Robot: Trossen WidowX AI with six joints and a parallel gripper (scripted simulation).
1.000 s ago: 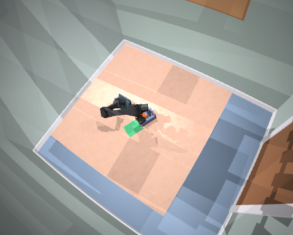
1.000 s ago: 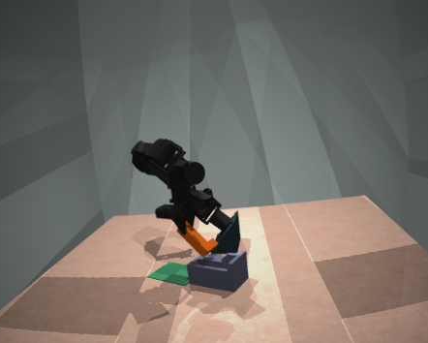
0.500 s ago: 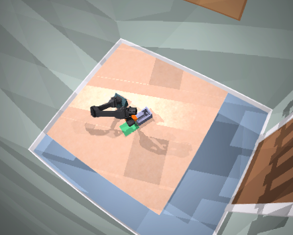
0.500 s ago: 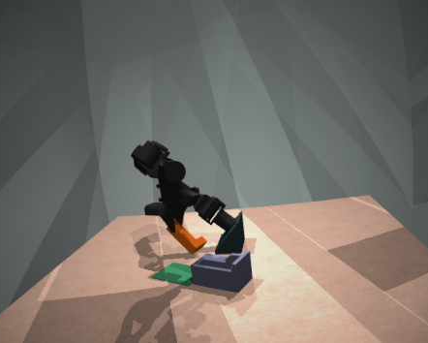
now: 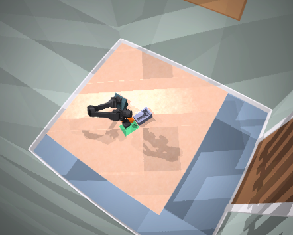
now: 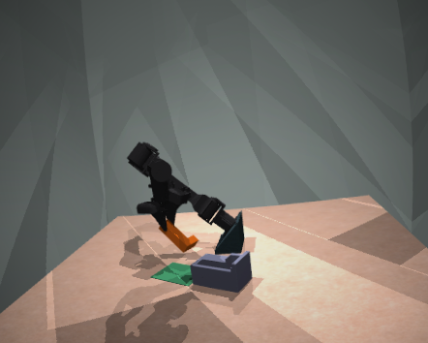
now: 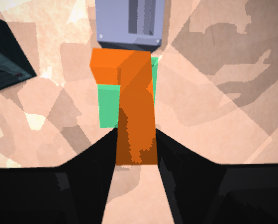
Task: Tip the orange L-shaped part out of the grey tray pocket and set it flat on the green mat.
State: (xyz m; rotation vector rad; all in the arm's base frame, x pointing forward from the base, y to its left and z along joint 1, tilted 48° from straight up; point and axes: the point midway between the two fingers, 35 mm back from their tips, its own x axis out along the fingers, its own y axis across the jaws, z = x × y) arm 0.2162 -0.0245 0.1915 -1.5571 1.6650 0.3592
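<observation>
Now: gripper tip 1 cm to the right of the green mat and 17 cm above it. The rest, counted from my gripper tip: orange L-shaped part 4 cm to the left, 3 cm below.
</observation>
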